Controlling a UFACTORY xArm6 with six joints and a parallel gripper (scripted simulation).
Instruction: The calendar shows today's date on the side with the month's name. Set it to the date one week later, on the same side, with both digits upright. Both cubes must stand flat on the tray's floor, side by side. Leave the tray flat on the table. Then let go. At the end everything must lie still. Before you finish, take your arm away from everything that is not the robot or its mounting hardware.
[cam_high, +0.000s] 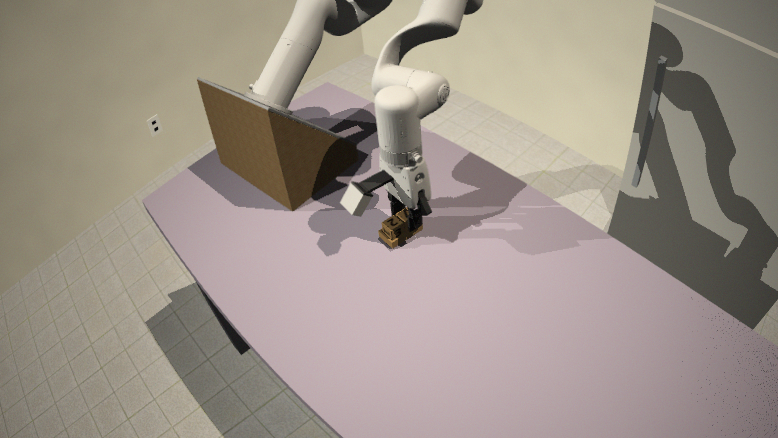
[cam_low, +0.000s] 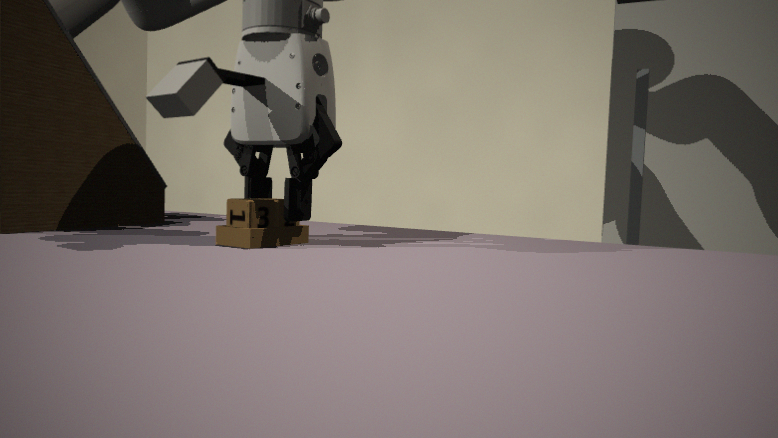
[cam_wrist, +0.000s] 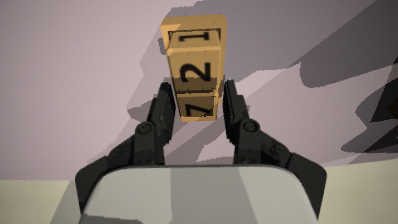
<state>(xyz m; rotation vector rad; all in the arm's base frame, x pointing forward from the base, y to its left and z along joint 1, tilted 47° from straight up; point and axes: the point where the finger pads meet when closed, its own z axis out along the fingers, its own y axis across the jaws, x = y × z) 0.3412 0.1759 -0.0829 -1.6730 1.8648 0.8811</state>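
My gripper is now 3 cm above the wooden calendar tray and 2 cm to the left of it. Also, from my hand: cube (3 cm to the right, 2 cm below).
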